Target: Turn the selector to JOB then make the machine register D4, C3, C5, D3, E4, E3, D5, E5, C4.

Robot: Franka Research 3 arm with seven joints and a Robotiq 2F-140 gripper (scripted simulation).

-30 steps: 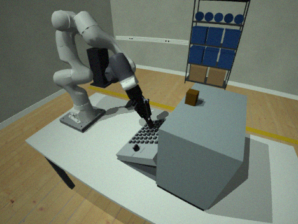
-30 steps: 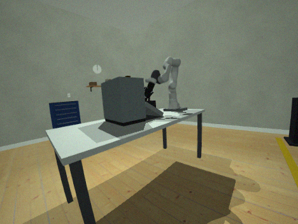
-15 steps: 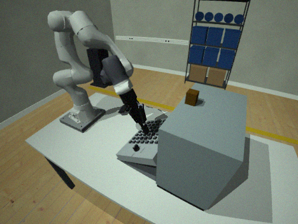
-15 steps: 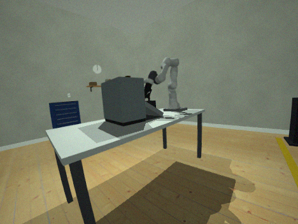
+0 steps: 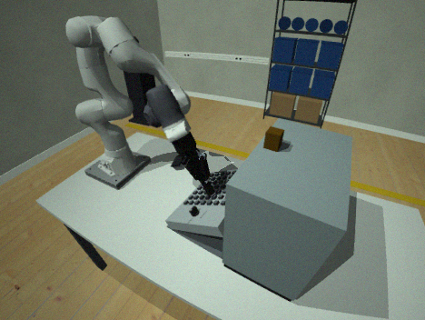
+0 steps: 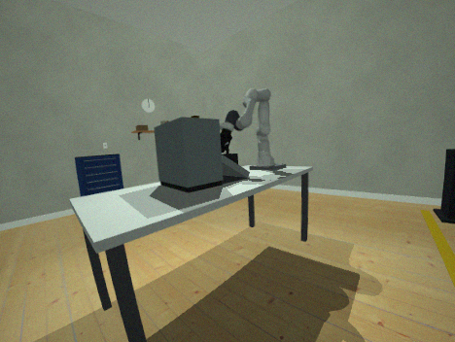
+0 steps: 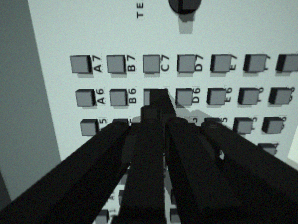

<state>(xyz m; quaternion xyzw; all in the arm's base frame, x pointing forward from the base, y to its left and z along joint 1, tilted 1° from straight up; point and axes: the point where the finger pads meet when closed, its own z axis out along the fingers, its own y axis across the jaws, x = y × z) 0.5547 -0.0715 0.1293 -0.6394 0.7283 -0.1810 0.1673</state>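
Now: the key 4 cm ahead of my hand, 6 cm to the left of it and 4 cm below it. From my hand the other things lie so: selector knob 1 cm behind, 10 cm to the right, 5 cm below.
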